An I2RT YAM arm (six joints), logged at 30 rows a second.
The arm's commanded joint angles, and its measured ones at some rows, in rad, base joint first. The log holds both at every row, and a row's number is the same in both.
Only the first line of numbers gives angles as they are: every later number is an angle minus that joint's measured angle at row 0.
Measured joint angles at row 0: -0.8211 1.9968 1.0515 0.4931 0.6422 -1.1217
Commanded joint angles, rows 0 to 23: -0.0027 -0.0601 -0.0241 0.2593 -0.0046 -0.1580; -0.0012 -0.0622 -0.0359 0.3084 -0.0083 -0.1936; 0.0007 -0.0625 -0.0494 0.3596 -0.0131 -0.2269; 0.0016 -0.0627 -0.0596 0.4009 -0.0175 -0.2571; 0.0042 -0.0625 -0.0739 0.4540 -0.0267 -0.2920; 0.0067 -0.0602 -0.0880 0.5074 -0.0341 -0.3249; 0.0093 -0.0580 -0.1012 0.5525 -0.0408 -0.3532; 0.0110 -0.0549 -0.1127 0.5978 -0.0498 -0.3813; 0.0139 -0.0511 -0.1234 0.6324 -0.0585 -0.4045; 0.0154 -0.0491 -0.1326 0.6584 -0.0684 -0.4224; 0.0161 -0.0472 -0.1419 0.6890 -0.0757 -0.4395; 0.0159 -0.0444 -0.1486 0.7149 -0.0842 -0.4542; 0.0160 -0.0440 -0.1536 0.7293 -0.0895 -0.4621; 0.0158 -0.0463 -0.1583 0.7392 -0.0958 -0.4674; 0.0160 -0.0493 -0.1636 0.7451 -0.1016 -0.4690; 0.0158 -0.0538 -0.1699 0.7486 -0.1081 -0.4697; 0.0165 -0.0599 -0.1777 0.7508 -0.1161 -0.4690; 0.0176 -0.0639 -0.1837 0.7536 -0.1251 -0.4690; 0.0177 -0.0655 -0.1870 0.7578 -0.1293 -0.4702; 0.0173 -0.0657 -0.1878 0.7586 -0.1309 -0.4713; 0.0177 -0.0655 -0.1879 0.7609 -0.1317 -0.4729; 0.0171 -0.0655 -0.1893 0.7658 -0.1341 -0.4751; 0.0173 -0.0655 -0.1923 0.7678 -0.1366 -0.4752; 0.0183 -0.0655 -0.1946 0.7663 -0.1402 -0.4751
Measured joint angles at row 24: 0.0133 -0.0248 -0.1938 0.6206 -0.1282 -0.4490
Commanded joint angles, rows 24 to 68: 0.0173 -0.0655 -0.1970 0.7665 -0.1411 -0.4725; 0.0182 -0.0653 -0.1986 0.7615 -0.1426 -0.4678; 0.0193 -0.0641 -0.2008 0.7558 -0.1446 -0.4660; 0.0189 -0.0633 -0.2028 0.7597 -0.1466 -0.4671; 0.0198 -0.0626 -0.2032 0.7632 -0.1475 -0.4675; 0.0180 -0.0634 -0.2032 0.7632 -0.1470 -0.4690; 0.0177 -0.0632 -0.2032 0.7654 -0.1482 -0.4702; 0.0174 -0.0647 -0.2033 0.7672 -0.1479 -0.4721; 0.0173 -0.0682 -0.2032 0.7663 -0.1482 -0.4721; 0.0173 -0.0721 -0.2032 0.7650 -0.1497 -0.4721; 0.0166 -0.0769 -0.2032 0.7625 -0.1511 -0.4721; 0.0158 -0.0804 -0.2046 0.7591 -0.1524 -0.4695; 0.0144 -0.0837 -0.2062 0.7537 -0.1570 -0.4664; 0.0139 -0.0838 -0.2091 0.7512 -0.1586 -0.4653; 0.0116 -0.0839 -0.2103 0.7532 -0.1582 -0.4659; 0.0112 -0.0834 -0.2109 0.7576 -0.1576 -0.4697; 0.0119 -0.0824 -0.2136 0.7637 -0.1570 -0.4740; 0.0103 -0.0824 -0.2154 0.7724 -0.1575 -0.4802; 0.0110 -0.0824 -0.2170 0.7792 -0.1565 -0.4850; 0.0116 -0.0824 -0.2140 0.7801 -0.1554 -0.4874; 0.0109 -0.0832 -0.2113 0.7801 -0.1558 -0.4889; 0.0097 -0.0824 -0.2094 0.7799 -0.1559 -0.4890; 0.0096 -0.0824 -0.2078 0.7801 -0.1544 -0.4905; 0.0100 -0.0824 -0.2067 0.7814 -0.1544 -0.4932; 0.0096 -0.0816 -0.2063 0.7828 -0.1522 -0.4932; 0.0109 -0.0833 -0.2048 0.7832 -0.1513 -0.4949; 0.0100 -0.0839 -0.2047 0.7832 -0.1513 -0.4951; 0.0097 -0.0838 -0.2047 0.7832 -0.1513 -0.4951; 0.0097 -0.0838 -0.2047 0.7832 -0.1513 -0.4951; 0.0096 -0.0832 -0.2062 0.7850 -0.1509 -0.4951; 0.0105 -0.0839 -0.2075 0.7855 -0.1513 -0.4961; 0.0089 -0.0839 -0.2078 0.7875 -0.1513 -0.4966; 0.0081 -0.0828 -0.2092 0.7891 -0.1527 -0.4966; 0.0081 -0.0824 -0.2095 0.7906 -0.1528 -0.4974; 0.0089 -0.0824 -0.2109 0.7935 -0.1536 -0.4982; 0.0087 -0.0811 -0.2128 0.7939 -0.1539 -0.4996; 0.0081 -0.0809 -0.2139 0.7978 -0.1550 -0.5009; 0.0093 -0.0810 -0.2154 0.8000 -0.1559 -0.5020; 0.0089 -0.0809 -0.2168 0.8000 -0.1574 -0.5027; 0.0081 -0.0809 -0.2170 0.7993 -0.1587 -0.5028; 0.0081 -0.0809 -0.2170 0.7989 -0.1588 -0.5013; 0.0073 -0.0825 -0.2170 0.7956 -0.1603 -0.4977; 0.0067 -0.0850 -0.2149 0.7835 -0.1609 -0.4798; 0.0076 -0.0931 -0.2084 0.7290 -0.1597 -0.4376; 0.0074 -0.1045 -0.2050 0.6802 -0.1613 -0.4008
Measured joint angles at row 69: 0.0129 -0.0435 -0.2102 0.6874 -0.1621 -0.4792
